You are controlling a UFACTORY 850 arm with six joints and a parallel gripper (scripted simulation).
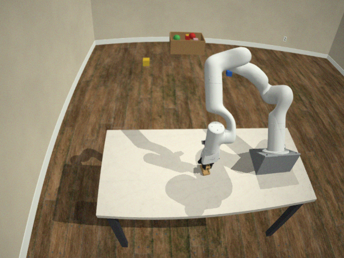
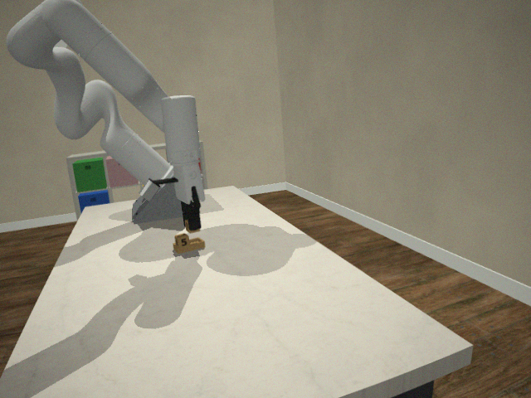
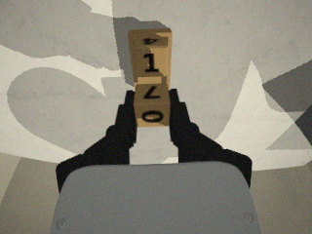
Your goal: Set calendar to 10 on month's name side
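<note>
Now: hand 20 mm to the left of the wooden tray and 60 mm above it. The rest, counted from my hand: cube: 10 mm below.
</note>
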